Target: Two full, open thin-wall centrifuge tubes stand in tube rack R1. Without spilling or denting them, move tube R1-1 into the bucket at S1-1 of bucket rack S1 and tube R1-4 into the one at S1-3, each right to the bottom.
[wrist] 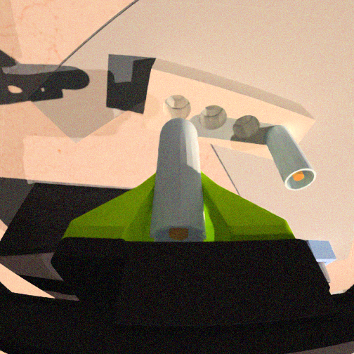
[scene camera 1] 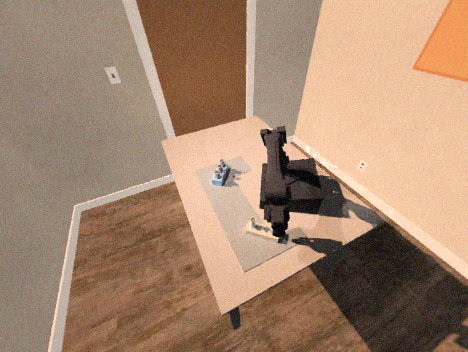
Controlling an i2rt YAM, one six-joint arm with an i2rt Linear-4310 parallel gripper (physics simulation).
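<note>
My gripper is shut on a grey thin-wall tube, its open end toward the wrist camera and orange-brown contents showing inside. The tube's lower end is above the end of tube rack R1, near an empty hole; in the scene view the arm covers this end. Three empty round holes show in the rack. The other tube stands in the hole at the rack's far end, orange inside. Bucket rack S1 is blue, with several grey buckets on it; their numbering cannot be read.
Both racks stand on a long grey mat on the table. S1 is toward the mat's other end from R1. The black arm stands beside the mat, on the right in the scene view. Its shadow falls across R1's near end.
</note>
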